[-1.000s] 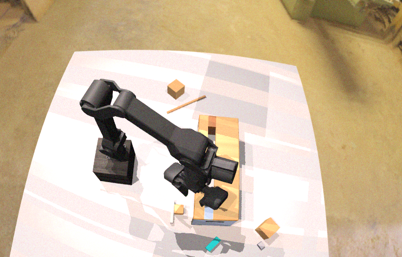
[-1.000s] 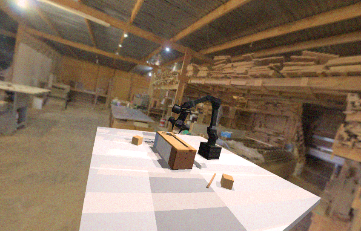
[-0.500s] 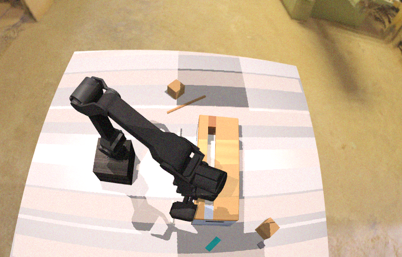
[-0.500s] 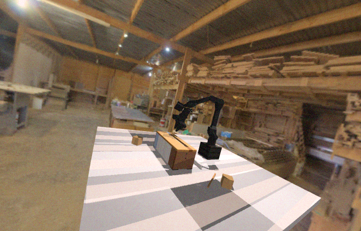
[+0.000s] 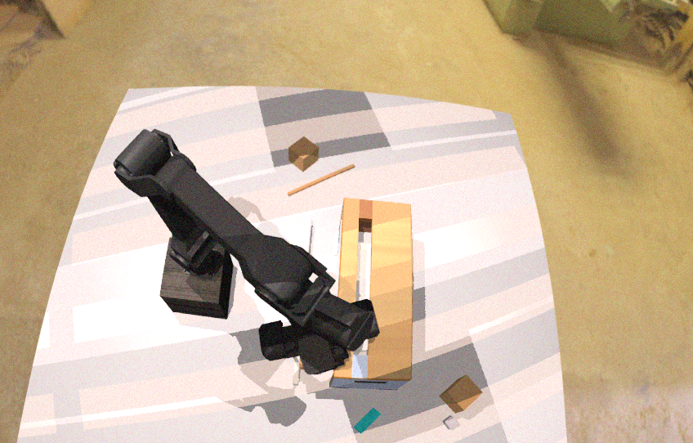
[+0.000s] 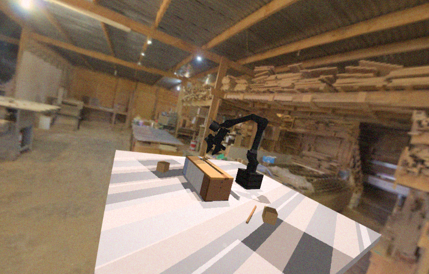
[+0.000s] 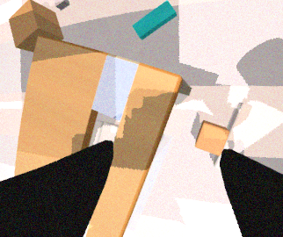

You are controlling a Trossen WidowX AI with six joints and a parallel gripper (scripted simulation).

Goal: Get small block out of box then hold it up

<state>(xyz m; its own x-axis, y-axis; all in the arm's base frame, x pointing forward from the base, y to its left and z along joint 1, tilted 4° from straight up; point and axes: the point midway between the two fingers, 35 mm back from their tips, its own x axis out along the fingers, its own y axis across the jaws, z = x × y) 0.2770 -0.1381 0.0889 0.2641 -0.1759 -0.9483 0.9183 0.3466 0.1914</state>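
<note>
Now: the small block 40 mm behind my gripper tip, 10 mm to the left of it and 150 mm below it. From my gripper tip the other things lie so: cyan piece: 100 mm ahead, 110 mm to the right, 160 mm below; then small grey block: 280 mm ahead, 100 mm to the right, 160 mm below; then tan box: 30 mm ahead, 150 mm to the left, 100 mm below.
</note>
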